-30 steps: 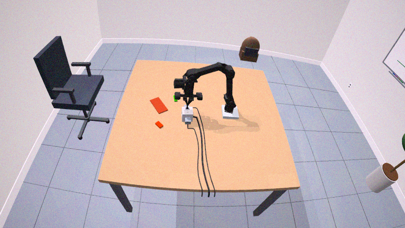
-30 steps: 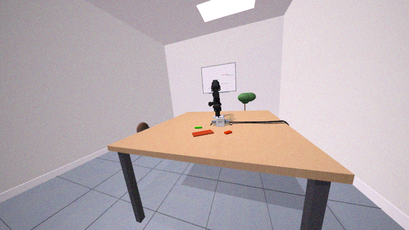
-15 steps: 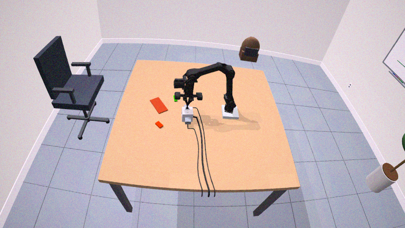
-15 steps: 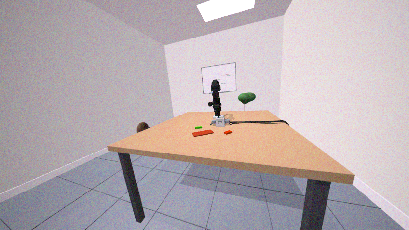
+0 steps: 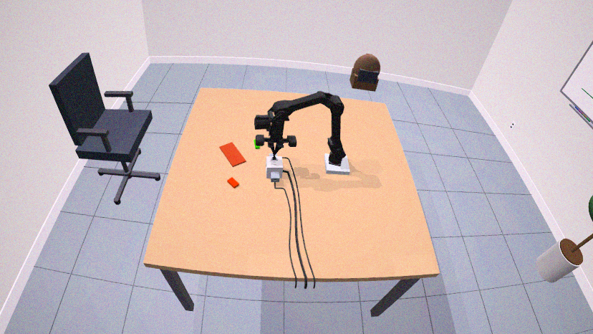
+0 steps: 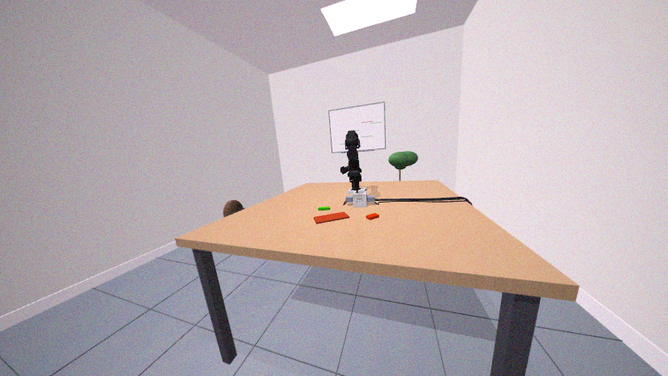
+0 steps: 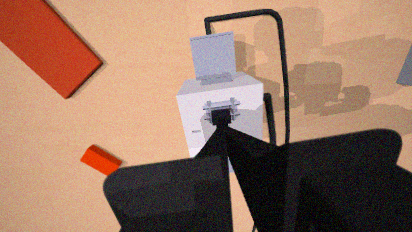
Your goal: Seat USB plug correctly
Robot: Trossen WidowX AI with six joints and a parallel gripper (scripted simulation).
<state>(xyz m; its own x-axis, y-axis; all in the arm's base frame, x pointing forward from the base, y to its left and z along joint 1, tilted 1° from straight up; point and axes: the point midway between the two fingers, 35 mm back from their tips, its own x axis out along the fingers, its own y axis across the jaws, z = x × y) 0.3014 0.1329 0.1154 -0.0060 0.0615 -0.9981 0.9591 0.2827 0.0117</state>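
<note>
Right now my gripper tip is 2 cm above the black USB plug. The rest, counted from my gripper tip: green block 13 cm ahead, 16 cm to the right, 10 cm below; small orange block 16 cm ahead, 14 cm to the left, 10 cm below; long orange slab 23 cm ahead, 5 cm to the right, 11 cm below.
</note>
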